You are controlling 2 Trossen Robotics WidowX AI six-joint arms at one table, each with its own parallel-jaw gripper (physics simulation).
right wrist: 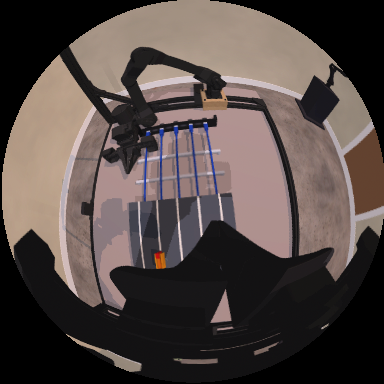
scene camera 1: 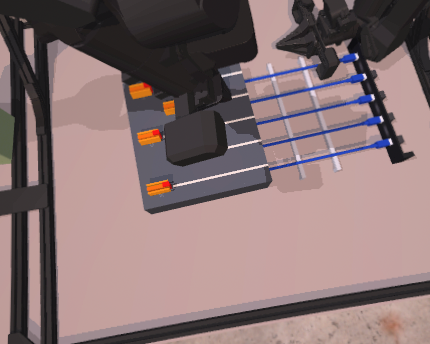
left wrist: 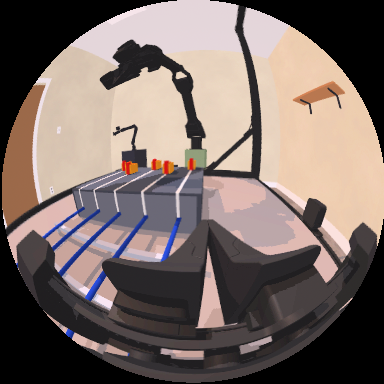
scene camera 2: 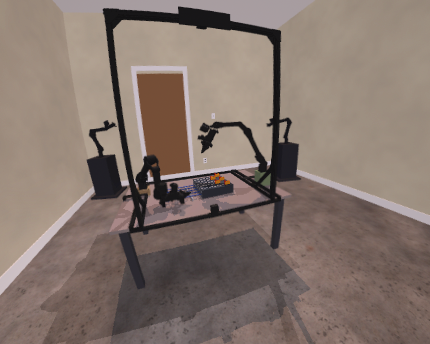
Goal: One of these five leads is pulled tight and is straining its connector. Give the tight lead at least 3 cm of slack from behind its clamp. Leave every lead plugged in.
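Where they show: left gripper, fingertip midpoint: point(right wrist: 127, 173) point(scene camera 1: 276, 46) point(left wrist: 206, 224) point(scene camera 2: 190, 192); right gripper, fingertip midpoint: point(right wrist: 215, 225) point(scene camera 1: 228, 98) point(left wrist: 113, 85) point(scene camera 2: 201, 153); left arm's base, origin of the base link: point(right wrist: 212, 94) point(scene camera 2: 143, 188); right arm's base, origin of the base link: point(left wrist: 195, 148) point(scene camera 2: 262, 170).
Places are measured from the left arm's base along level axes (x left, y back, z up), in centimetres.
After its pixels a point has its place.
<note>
Five leads run side by side, blue point(scene camera 1: 320, 158) @[x -4.9, y -30.3, z -2.6 cm] point(right wrist: 177, 170) @[x -15.5, y -33.2, z -2.6 cm] between the black connector strip point(scene camera 1: 396, 154) @[x -2.4, y -15.0, z -2.6 cm] and the grey block point(scene camera 1: 215, 187) @[x -2.7, y -53.0, z 1.4 cm] point(left wrist: 175, 207) @[x -25.6, y -42.4, z -0.9 cm], and white across the block. Their blue plugs point(scene camera 1: 383, 143) @[x -5.2, y -16.9, z -2.2 cm] sit at the strip. Orange clamps with red parts point(scene camera 1: 159, 187) @[x -4.4, y -63.2, z 3.7 cm] point(left wrist: 168, 167) @[x -21.1, y -55.8, z 2.8 cm] point(right wrist: 159, 260) @[x -20.1, y -57.5, z 3.7 cm] stand on the block; some are hidden by the right arm. Which lead is tight cannot be told. My right gripper point(scene camera 2: 204, 150) @[x -8.6, y -49.6, z 24.7 cm] point(right wrist: 215, 225) @[x -8.6, y -49.6, z 24.7 cm] is shut and empty, high above the block. My left gripper point(scene camera 1: 279, 46) @[x -29.9, y -33.9, z 1.8 cm] point(scene camera 2: 188, 194) @[x -29.9, y -33.9, z 1.8 cm] point(left wrist: 206, 224) @[x -29.9, y -33.9, z 1.8 cm] point(right wrist: 127, 173) @[x -29.9, y -33.9, z 1.8 cm] is shut and empty, low beside the outermost lead.
Two pale rods point(scene camera 1: 320, 115) @[x -14.4, y -27.2, z -3.1 cm] point(scene camera 1: 294, 150) @[x -7.9, y -34.8, z -3.2 cm] cross the leads between block and strip. The right arm covers much of the block in scene camera 1. Black frame rails point(scene camera 1: 250, 316) @[x 21.7, y -51.6, z -3.3 cm] edge the table. A green base block point(scene camera 2: 262, 176) point(left wrist: 195, 158) carries the right arm.
</note>
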